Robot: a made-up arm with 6 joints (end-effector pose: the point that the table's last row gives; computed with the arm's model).
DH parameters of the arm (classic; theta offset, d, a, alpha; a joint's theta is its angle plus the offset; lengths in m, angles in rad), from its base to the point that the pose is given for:
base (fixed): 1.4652 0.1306 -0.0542 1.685
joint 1: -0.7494 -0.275 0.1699 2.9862
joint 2: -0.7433 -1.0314 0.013 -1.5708
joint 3: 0 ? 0.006 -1.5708
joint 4: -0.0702 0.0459 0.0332 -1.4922
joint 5: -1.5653 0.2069 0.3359 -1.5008
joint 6: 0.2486 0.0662 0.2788 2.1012
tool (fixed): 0.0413 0.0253 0 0
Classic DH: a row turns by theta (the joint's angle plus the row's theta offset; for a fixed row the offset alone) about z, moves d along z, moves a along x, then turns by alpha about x.
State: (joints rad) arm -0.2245 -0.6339 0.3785 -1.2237 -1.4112 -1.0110
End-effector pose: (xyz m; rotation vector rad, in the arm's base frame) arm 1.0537 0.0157 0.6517 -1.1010 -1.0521 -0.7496
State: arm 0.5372 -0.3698 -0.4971 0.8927 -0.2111 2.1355
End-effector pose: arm 0.9080 0.0627 0.3724 0.4424 2.2827 1.6655
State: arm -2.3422 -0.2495 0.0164 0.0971 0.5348 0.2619
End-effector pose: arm 1.0864 -0.4078 -0.6625 -1.5087 1.0643 -0.3143
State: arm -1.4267 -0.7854 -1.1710 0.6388 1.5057 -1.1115
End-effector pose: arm 0.6184 0.4658 0.3349 2.0209 1.0291 1.6587
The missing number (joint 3, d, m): -0.074
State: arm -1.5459 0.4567 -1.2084 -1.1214 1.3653 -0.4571
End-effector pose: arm 0.2717 -0.6351 -0.2216 1.3933 -2.2788 -0.6572
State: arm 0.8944 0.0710 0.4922 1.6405 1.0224 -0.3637
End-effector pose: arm 0.8513 -0.7274 0.4247 2.2764 -1.7110 0.3943
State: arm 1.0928 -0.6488 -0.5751 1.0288 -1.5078 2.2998
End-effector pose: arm 0.8943 -0.0807 0.2764 -0.2721 -1.6584 -1.5269
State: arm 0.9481 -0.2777 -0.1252 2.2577 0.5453 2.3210
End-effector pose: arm 0.8628 -0.2060 0.2224 0.6505 -0.0514 2.7319
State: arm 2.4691 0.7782 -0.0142 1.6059 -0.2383 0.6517
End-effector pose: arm 1.2667 -0.5176 0.1678 -2.2830 -0.1285 -1.0990
